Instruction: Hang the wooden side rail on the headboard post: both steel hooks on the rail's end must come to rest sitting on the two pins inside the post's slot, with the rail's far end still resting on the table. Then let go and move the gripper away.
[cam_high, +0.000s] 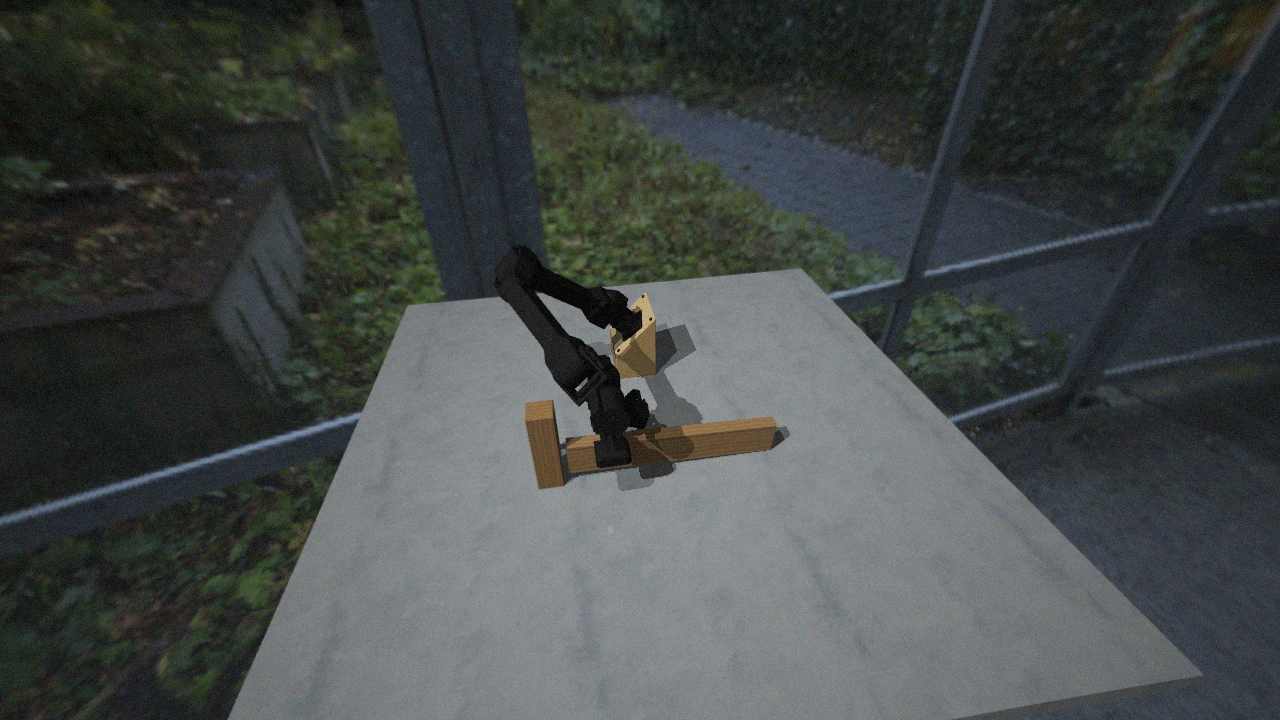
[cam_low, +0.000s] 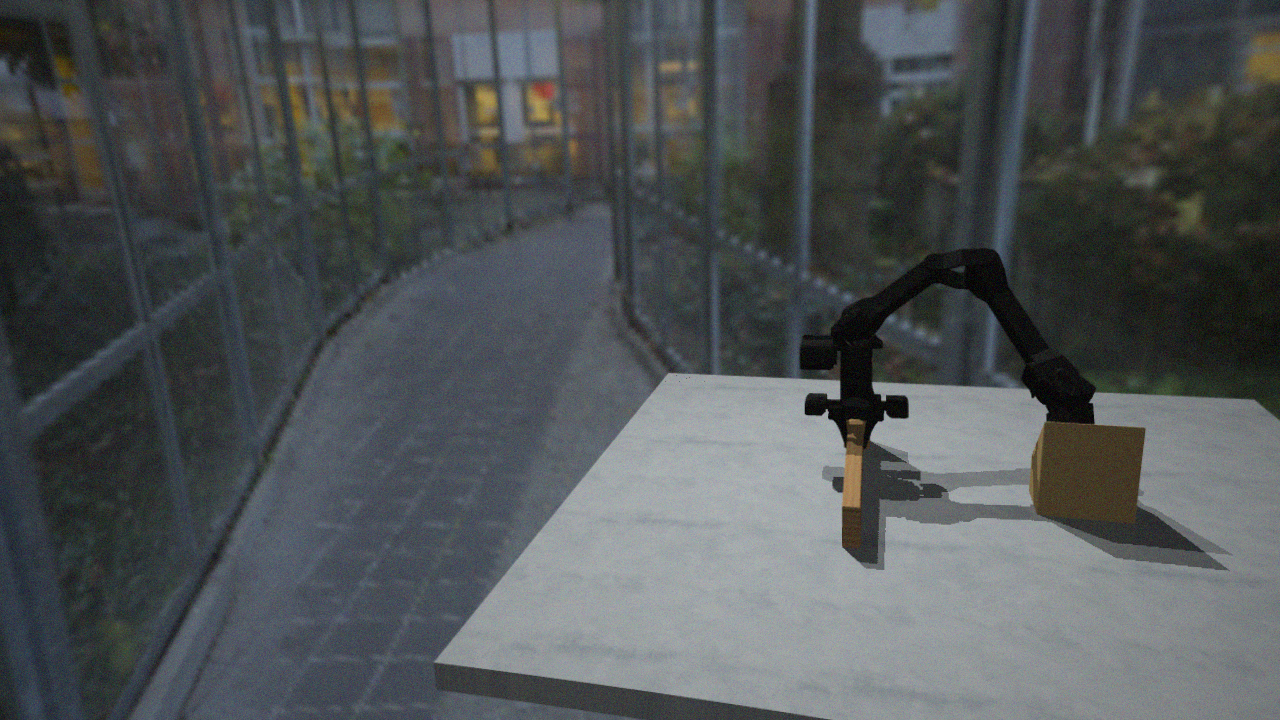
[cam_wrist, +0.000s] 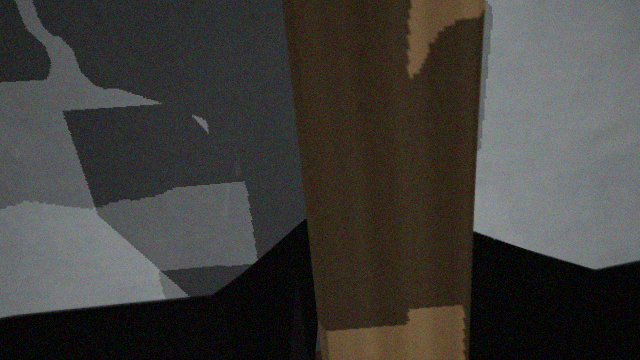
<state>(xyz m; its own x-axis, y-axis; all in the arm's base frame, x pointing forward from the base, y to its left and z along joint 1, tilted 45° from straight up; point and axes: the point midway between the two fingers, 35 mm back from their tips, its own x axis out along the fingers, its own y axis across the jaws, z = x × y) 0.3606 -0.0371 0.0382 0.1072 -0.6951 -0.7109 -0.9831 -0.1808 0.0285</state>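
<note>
The wooden headboard post is 12 cm to the right of my gripper tip, 4 cm above it and 2 cm ahead of it.
</note>
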